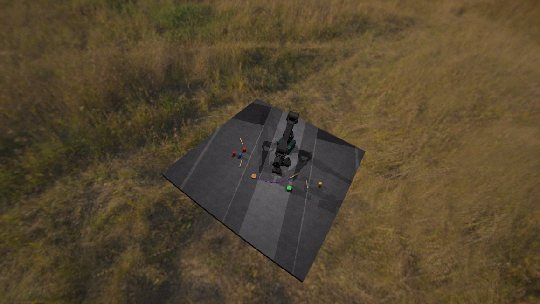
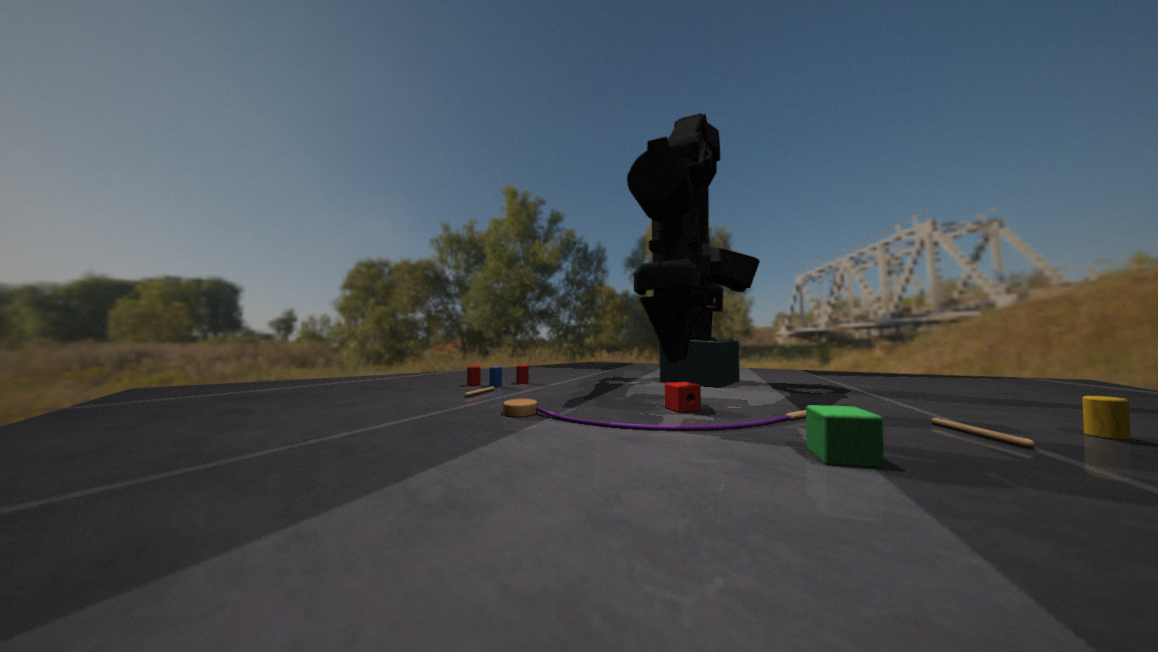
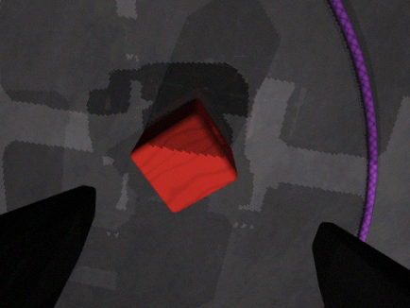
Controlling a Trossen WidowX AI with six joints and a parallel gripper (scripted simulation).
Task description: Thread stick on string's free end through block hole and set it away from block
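Now: gripper tip 40 mm above the red block and 10 mm past it. Also, from my gripper tip: thin wooden stick 130 mm to the left, 60 mm below, 30 mm behind; round wooden button 150 mm to the right, 110 mm ahead, 50 mm below; green block 140 mm to the left, 100 mm ahead, 40 mm below.
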